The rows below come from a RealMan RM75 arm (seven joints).
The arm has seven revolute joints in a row. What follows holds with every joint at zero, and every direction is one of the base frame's. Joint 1 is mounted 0.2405 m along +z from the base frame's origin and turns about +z. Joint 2 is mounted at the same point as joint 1 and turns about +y. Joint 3 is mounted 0.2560 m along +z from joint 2 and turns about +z. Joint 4 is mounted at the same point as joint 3 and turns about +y. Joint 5 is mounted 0.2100 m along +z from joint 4 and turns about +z. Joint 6 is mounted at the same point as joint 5 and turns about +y. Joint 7 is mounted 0.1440 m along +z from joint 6 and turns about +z. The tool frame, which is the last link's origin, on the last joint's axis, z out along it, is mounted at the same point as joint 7; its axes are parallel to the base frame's.
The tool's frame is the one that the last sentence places.
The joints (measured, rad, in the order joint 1, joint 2, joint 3, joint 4, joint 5, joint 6, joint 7), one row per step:
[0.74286, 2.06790, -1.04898, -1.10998, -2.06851, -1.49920, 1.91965]
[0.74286, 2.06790, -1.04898, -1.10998, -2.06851, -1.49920, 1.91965]
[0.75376, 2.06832, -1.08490, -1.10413, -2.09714, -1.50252, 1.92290]
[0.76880, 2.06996, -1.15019, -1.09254, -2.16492, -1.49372, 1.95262]
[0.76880, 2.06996, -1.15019, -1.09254, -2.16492, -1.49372, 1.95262]
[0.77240, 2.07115, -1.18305, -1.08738, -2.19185, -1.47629, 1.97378]
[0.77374, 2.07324, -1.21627, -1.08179, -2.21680, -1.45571, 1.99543]
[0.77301, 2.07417, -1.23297, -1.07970, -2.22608, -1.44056, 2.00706]
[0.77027, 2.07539, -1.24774, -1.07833, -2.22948, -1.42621, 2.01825]
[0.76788, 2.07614, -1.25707, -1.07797, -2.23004, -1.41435, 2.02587]
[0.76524, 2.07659, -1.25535, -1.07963, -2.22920, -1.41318, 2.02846]
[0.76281, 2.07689, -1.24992, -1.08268, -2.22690, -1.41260, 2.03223]
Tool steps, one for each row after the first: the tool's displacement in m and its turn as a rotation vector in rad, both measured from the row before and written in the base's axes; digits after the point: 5 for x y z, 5 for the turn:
[0.00000, 0.00000, 0.00000, 0.00000, 0.00000, 0.00000]
[-0.00108, -0.00209, -0.00826, -0.02829, -0.04857, 0.01619]
[0.00268, -0.00239, -0.01423, -0.03577, -0.09815, -0.00122]
[0.00000, 0.00000, 0.00000, 0.00000, 0.00000, 0.00000]
[0.00167, -0.00011, -0.00634, -0.00410, -0.03962, -0.00828]
[0.00218, -0.00027, -0.00649, -0.00110, -0.03666, -0.00960]
[0.00095, 0.00031, -0.00297, 0.00451, -0.01420, -0.00545]
[0.00078, -0.00006, -0.00271, 0.00418, -0.00708, -0.00695]
[0.00035, 0.00024, -0.00158, 0.00542, -0.00219, -0.00486]
[0.00049, -0.00002, 0.00036, 0.00276, 0.00303, -0.00455]
[0.00007, 0.00037, 0.00119, 0.00516, 0.00683, -0.00616]

